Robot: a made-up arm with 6 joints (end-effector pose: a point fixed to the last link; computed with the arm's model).
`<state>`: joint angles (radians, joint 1 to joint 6).
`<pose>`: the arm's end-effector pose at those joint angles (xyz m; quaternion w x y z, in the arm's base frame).
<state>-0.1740 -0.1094 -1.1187 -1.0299 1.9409 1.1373</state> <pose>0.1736 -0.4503 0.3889 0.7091 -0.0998 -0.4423 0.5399</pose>
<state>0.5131 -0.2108 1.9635 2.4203 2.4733 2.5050</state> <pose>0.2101 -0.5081 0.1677 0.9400 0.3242 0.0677 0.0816</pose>
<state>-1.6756 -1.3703 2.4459 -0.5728 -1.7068 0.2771</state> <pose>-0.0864 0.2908 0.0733 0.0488 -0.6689 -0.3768 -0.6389</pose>
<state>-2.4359 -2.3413 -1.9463 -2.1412 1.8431 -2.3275</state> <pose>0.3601 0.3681 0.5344 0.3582 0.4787 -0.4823 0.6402</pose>
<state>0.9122 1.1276 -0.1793 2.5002 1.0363 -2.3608</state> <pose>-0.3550 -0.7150 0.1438 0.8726 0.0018 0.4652 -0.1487</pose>
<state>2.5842 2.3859 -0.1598 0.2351 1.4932 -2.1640</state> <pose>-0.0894 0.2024 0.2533 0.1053 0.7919 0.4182 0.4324</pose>
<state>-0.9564 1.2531 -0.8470 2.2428 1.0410 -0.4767</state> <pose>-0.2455 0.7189 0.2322 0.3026 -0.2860 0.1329 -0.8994</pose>
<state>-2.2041 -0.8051 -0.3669 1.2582 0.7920 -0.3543</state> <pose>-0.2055 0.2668 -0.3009 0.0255 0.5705 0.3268 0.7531</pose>
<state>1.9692 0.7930 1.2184 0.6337 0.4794 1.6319</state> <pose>0.2487 0.1027 0.6879 0.3375 -0.3540 0.4089 -0.7705</pose>
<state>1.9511 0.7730 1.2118 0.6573 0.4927 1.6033</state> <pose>0.2644 0.0856 0.6914 0.3310 -0.3469 0.4290 -0.7656</pose>
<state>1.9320 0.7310 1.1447 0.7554 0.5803 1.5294</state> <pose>0.3247 0.0350 0.6930 0.3228 -0.3434 0.4904 -0.7330</pose>
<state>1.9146 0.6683 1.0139 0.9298 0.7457 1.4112</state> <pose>0.4306 -0.0591 0.6643 0.2977 -0.3365 0.6004 -0.6616</pose>
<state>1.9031 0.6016 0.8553 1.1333 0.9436 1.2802</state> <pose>0.5399 -0.1733 0.5755 0.2397 -0.3171 0.7274 -0.5594</pose>
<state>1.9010 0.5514 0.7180 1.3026 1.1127 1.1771</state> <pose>0.6037 -0.2607 0.4569 0.1657 -0.2911 0.8221 -0.4603</pose>
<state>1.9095 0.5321 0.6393 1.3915 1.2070 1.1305</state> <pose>0.6233 -0.2969 0.3818 0.1195 -0.2763 0.8635 -0.4046</pose>
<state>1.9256 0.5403 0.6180 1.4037 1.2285 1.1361</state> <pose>0.6266 -0.2948 0.3725 0.1168 -0.2791 0.8662 -0.3976</pose>
